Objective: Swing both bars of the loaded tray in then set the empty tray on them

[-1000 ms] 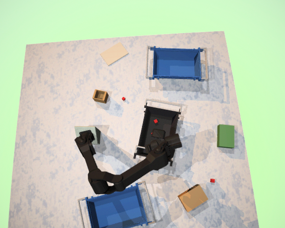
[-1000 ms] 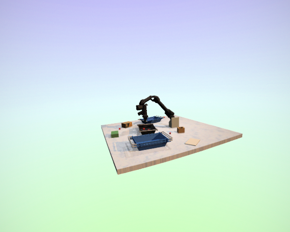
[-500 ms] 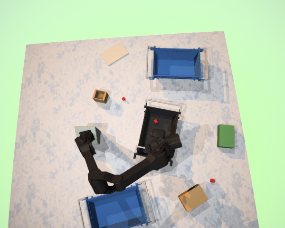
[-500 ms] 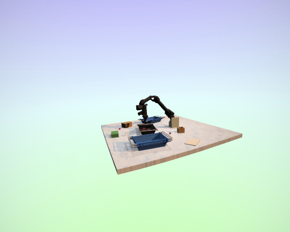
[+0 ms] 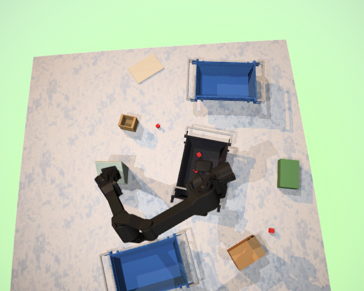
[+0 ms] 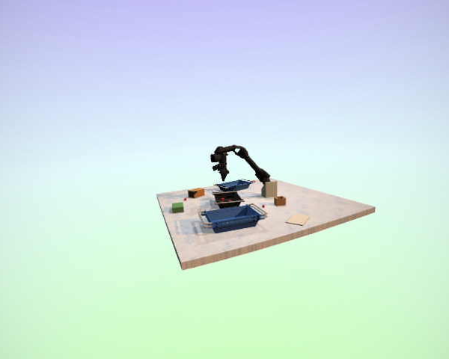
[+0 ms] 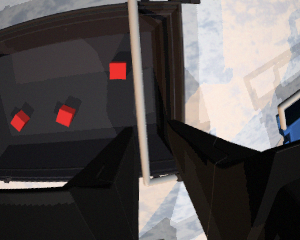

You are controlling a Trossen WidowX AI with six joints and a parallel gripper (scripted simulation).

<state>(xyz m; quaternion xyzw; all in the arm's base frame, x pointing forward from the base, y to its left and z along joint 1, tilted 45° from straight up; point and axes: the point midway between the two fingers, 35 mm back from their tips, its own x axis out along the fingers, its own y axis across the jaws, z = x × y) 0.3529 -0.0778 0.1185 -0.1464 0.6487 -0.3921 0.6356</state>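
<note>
Right now the blue tray is 250 mm behind my gripper tip, 250 mm to the right of it and 110 mm below it. From my gripper tip the other things lie so: green block 390 mm ahead, 10 mm to the left, 130 mm below; brown box 260 mm behind, 370 mm to the left, 140 mm below; orange block 130 mm ahead, 260 mm to the right, 120 mm below.
</note>
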